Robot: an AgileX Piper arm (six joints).
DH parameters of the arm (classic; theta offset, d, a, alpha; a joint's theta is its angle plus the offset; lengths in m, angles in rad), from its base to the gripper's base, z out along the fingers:
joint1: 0 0.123 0 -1.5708
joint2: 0.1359 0 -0.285 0
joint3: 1.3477 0 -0.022 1.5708
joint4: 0 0.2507 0 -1.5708
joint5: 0 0 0 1.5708
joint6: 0 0.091 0 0
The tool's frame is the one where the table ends.
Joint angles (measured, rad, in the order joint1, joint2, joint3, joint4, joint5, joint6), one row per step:
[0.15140, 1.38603, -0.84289, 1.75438, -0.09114, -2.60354]
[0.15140, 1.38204, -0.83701, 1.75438, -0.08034, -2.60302]
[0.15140, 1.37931, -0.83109, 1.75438, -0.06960, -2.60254]
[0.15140, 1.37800, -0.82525, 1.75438, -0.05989, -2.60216]
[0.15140, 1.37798, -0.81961, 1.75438, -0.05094, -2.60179]
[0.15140, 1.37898, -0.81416, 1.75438, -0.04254, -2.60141]
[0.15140, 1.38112, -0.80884, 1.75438, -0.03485, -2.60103]
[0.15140, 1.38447, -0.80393, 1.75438, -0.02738, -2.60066]
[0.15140, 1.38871, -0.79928, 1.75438, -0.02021, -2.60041]
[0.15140, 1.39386, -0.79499, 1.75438, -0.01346, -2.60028]
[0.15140, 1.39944, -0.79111, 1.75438, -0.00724, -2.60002]
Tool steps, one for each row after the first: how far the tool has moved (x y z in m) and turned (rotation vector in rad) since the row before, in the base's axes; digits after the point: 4 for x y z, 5 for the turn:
[-0.0014, 0.0008, -0.0005, 0.00511, 0.00065, 0.00929]
[-0.0012, 0.0008, -0.0009, 0.00487, 0.00195, 0.00925]
[-0.0010, 0.0007, -0.0013, 0.00414, 0.00340, 0.00837]
[-0.0008, 0.0007, -0.0017, 0.00365, 0.00457, 0.00768]
[-0.0006, 0.0007, -0.0019, 0.00332, 0.00546, 0.00717]
[-0.0004, 0.0006, -0.0022, 0.00288, 0.00655, 0.00652]
[-0.0002, 0.0006, -0.0024, 0.00270, 0.00738, 0.00631]
[-0.0001, 0.0006, -0.0026, 0.00240, 0.00803, 0.00607]
[0.0001, 0.0006, -0.0028, 0.00206, 0.00861, 0.00574]
[0.0001, 0.0006, -0.0028, 0.00195, 0.00872, 0.00519]

